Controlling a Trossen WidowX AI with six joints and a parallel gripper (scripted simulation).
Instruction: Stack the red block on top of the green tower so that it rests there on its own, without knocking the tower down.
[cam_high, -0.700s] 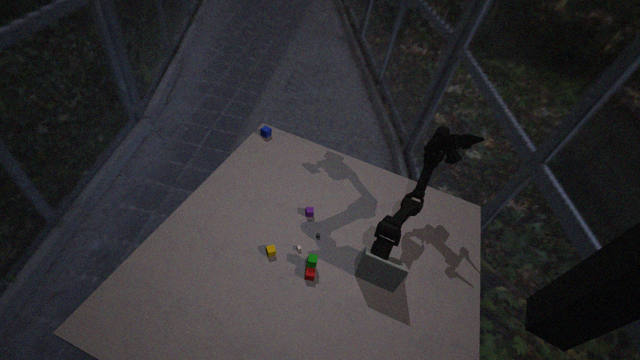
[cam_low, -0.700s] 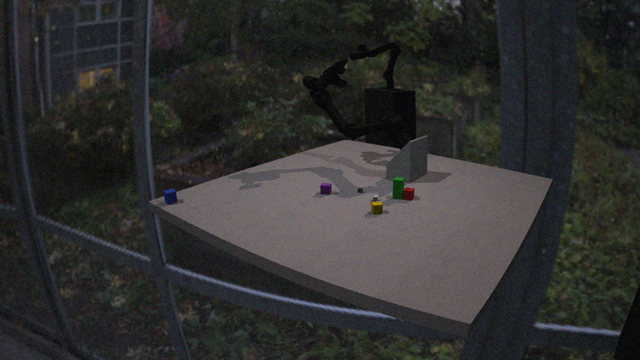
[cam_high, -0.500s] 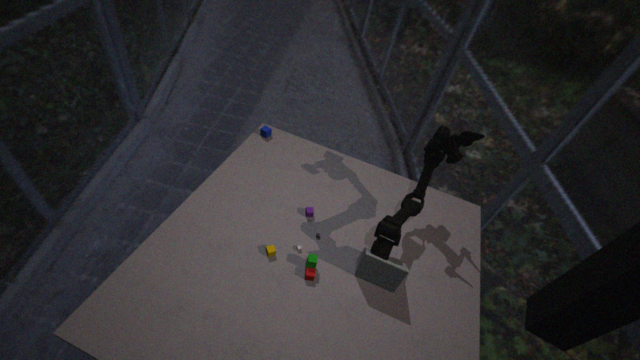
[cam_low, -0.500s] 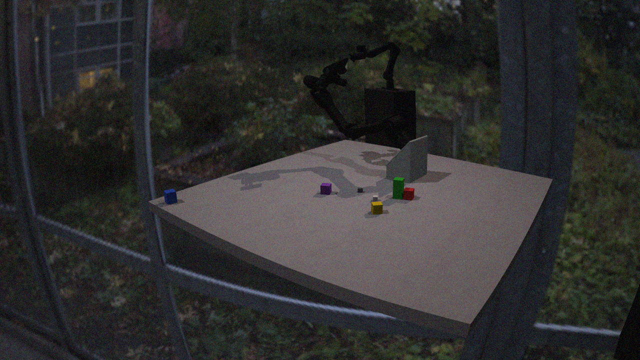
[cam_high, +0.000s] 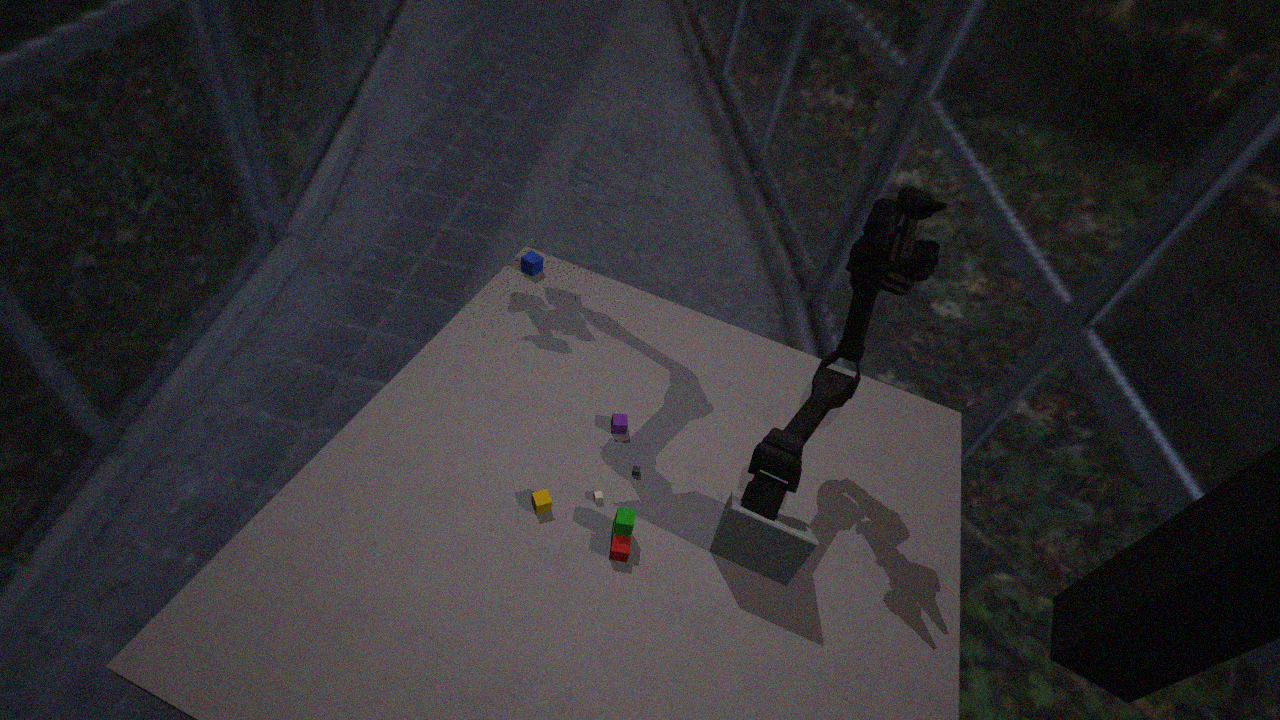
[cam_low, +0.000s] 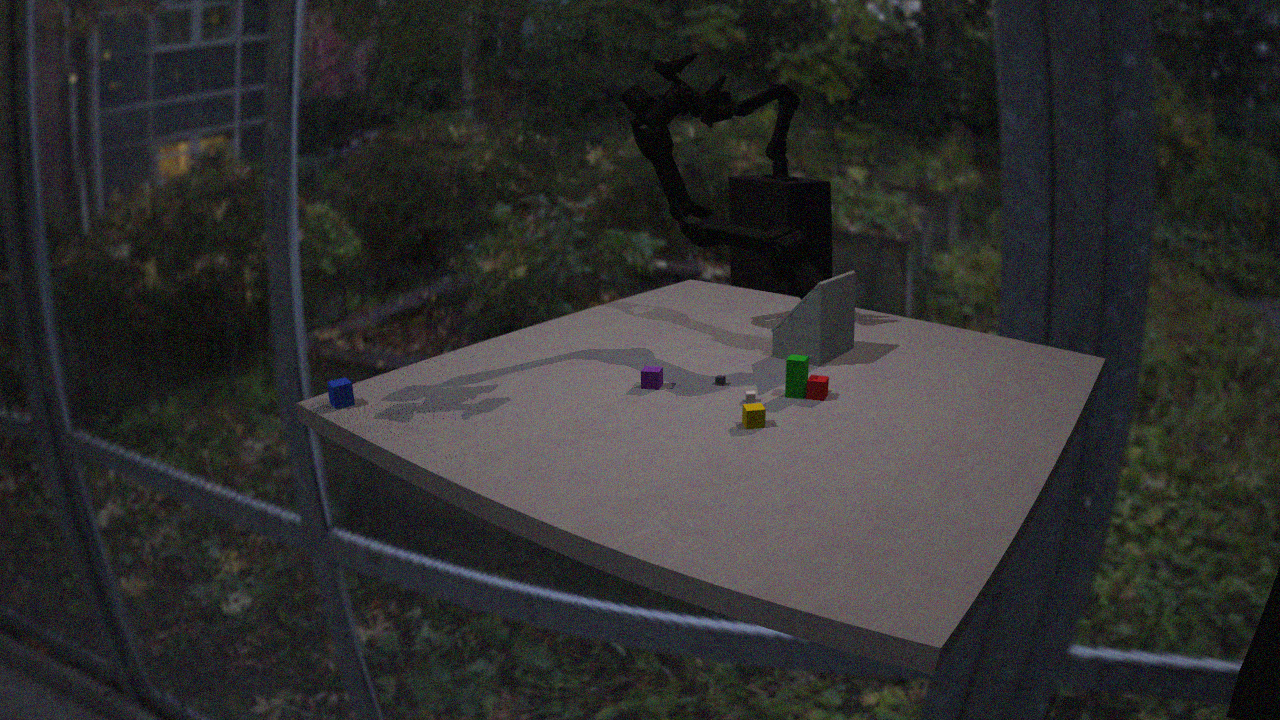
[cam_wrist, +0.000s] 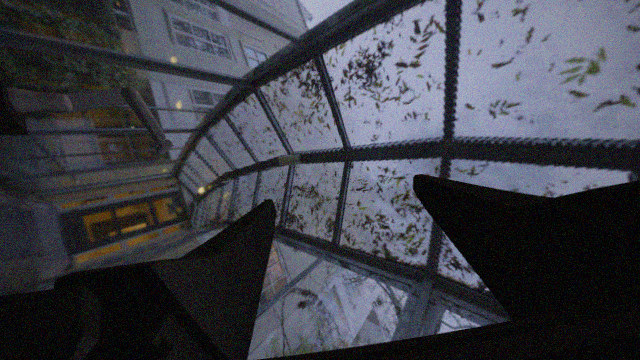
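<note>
Now: the red block 240 mm ahead of my gripper tip, 460 mm to the left of it and 610 mm below it. Round my gripper tip: purple cube: 400 mm ahead, 200 mm to the left, 610 mm below; then tiny dark cube: 300 mm ahead, 290 mm to the left, 620 mm below; then small white cube: 340 mm ahead, 390 mm to the left, 620 mm below.
</note>
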